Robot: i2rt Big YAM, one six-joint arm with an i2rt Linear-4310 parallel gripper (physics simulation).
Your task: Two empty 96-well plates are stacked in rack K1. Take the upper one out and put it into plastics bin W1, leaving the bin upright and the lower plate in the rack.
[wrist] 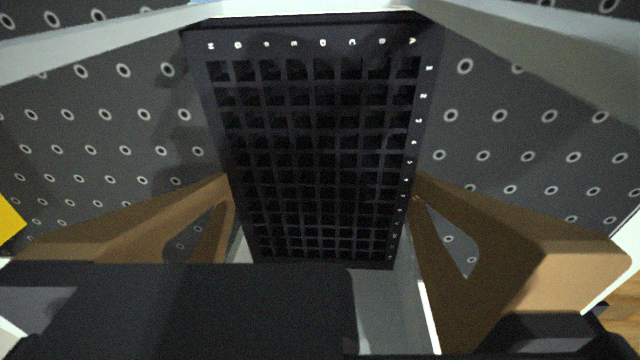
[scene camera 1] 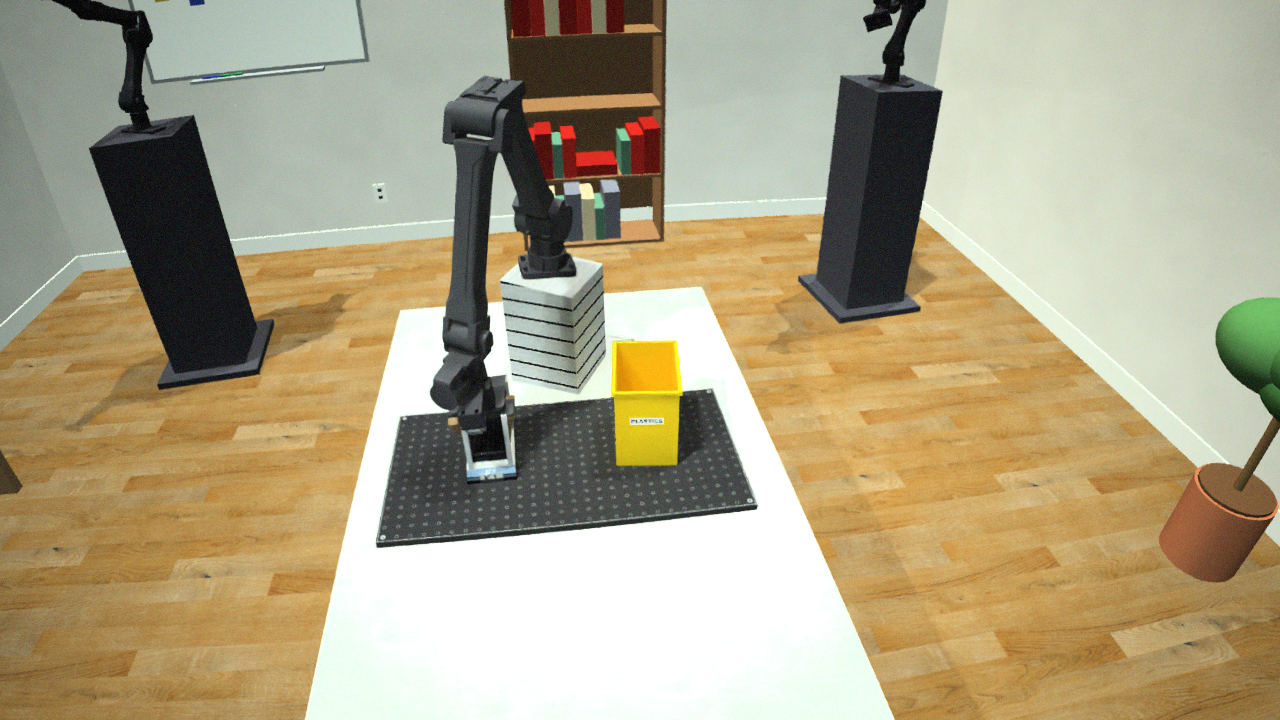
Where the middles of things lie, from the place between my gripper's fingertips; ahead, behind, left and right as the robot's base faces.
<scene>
The black 96-well plate [scene camera 1: 490,445] is 1 cm ahead of my hand and 1 cm above it. Also, from my hand: yellow plastics bin W1 [scene camera 1: 646,385]: 4 cm ahead, 31 cm to the left, 6 cm above.
</scene>
